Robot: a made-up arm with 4 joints.
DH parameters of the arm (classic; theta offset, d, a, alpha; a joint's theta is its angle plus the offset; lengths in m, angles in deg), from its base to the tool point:
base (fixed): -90 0.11 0 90
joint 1: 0 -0.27 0.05 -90
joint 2: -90 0.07 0.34 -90
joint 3: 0 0.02 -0.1 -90
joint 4: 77.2 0 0.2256 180
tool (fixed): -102.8 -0.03 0 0
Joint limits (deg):
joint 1: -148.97..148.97
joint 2: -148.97..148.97
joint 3: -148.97..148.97
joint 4: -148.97..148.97
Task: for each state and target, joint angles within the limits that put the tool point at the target. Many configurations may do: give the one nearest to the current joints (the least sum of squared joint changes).
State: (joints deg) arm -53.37 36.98 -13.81 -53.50
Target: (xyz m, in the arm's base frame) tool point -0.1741 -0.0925 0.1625
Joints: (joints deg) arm -41.37 10.31 -35.60 -46.69
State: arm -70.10 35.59 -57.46 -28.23
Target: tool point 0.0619 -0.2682 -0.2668
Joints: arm -70.84 68.32 -44.68 -59.69
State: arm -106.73 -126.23 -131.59 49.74
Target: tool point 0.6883 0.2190 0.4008
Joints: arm -71.81 -126.90 -134.59 71.40
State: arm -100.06 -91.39 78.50 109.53
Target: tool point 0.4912 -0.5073 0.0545
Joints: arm -138.61 -120.46 115.26 100.01
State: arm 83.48 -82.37 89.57 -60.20
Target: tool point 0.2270 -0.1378 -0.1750
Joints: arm 106.13 -79.93 65.14 -66.74
